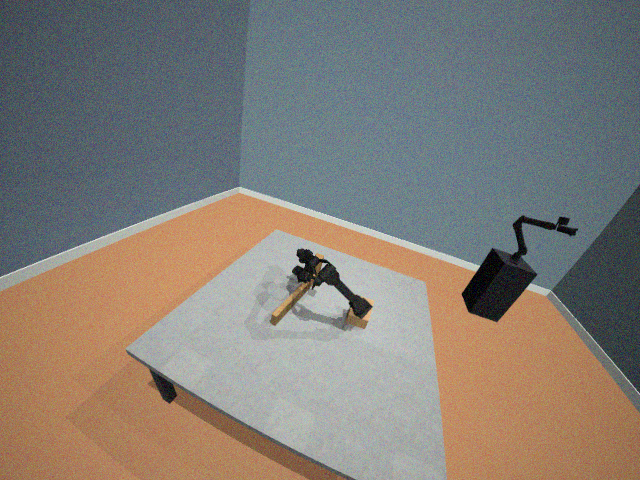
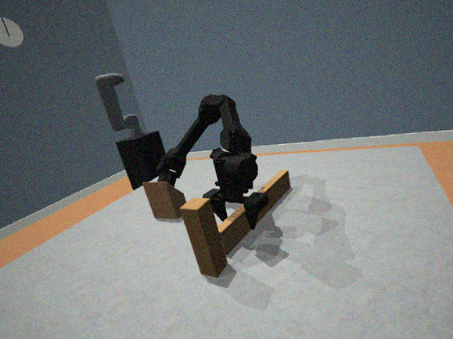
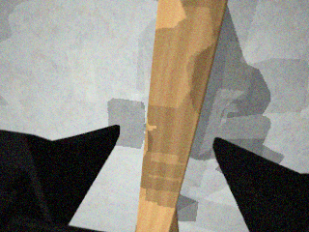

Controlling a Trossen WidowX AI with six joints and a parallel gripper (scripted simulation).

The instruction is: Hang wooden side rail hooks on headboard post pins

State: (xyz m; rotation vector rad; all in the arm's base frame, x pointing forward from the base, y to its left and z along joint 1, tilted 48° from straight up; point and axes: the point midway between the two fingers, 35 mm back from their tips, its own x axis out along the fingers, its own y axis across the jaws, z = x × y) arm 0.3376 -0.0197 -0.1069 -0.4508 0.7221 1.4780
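Now: the headboard post 13 cm to the right of my gripper tip, 5 cm above it and 1 cm behind it.
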